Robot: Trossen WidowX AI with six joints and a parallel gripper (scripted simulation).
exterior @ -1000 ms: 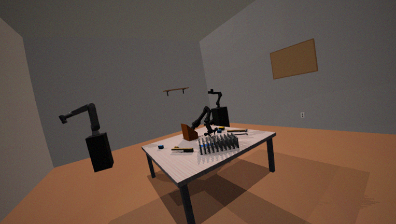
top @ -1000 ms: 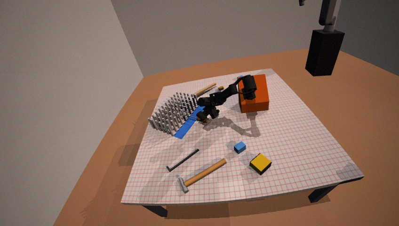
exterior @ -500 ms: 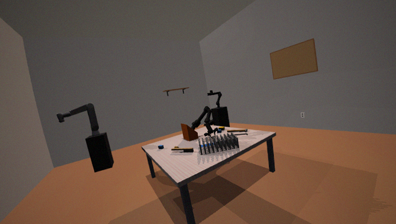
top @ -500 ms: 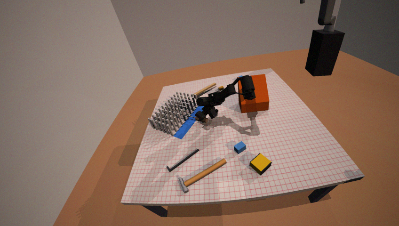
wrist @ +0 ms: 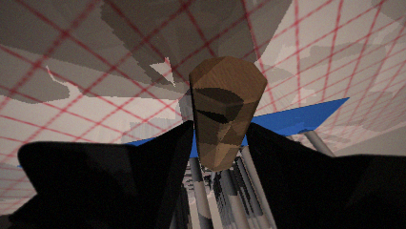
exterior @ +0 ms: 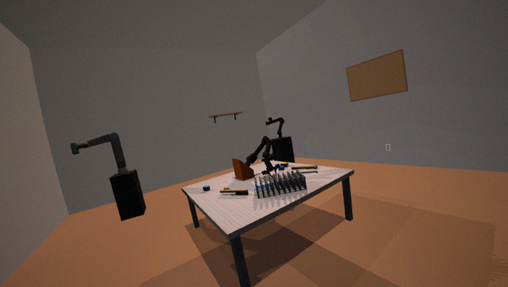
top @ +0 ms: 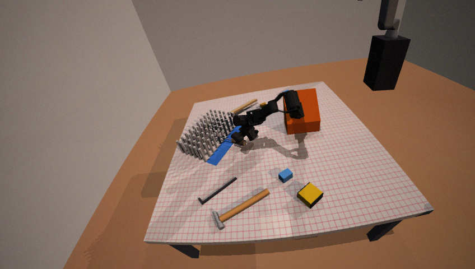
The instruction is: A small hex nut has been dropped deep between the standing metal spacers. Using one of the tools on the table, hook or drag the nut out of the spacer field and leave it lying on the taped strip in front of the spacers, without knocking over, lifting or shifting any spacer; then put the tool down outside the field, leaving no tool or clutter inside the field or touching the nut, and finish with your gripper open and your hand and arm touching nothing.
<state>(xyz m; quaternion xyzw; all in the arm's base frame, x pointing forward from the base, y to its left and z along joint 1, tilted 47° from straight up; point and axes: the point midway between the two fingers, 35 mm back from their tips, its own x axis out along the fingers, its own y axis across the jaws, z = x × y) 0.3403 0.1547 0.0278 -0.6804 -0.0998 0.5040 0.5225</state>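
Now: the blue taped strip 8 cm ahead of my gripper tip, 4 cm to the right of it and 4 cm below it. From my gripper tip the other things lie so: yellow block: 38 cm behind, 36 cm to the left, 2 cm below; then thin wire tool: 10 cm ahead, 4 cm to the right, 1 cm below; then yellow piece: 44 cm to the right, 14 cm behind, 2 cm below.
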